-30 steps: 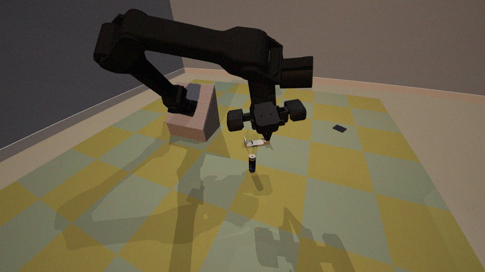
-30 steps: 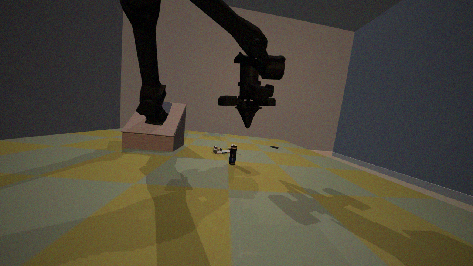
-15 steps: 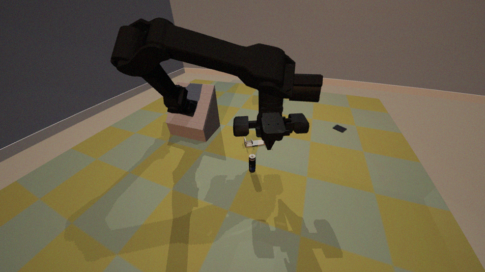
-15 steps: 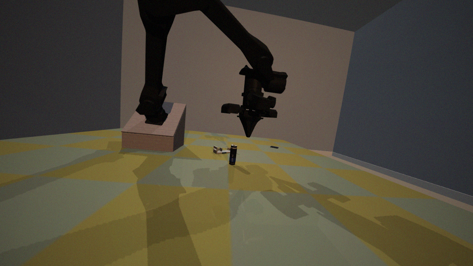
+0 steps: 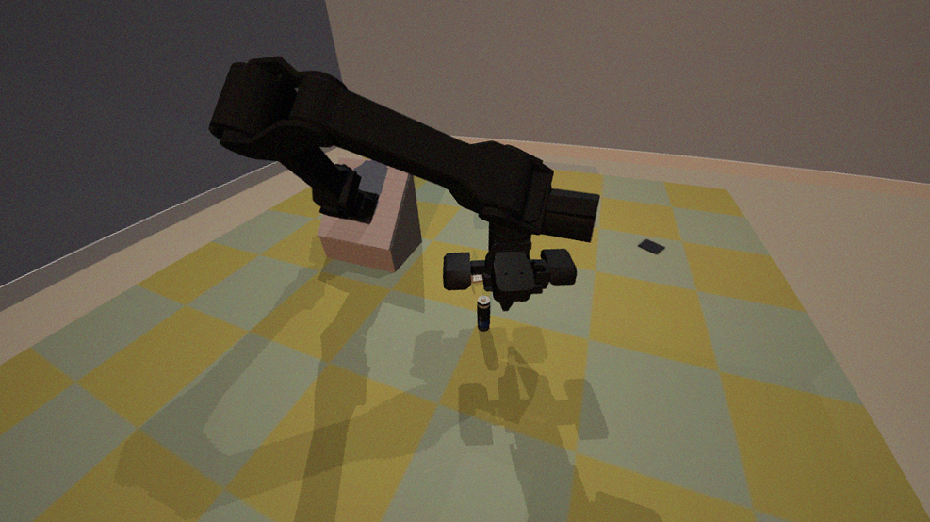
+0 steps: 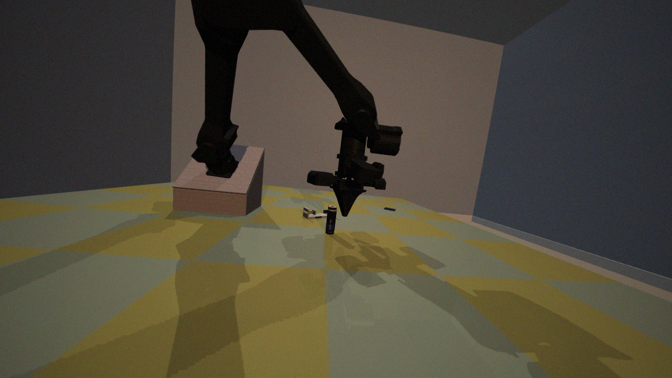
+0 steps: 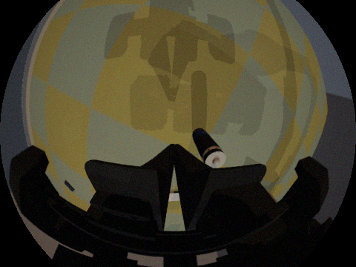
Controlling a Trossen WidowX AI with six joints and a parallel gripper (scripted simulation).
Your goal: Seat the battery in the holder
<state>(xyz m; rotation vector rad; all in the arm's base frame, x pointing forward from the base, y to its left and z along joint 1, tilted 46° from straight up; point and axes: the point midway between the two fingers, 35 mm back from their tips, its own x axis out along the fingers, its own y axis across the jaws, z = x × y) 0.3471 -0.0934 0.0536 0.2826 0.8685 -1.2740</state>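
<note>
Now: gripper tip 3 cm past the battery, 2 cm to the left of it and 1 cm above it. Round my gripper tip: flat black object (34 cm to the left, 24 cm ahead, 4 cm below).
</note>
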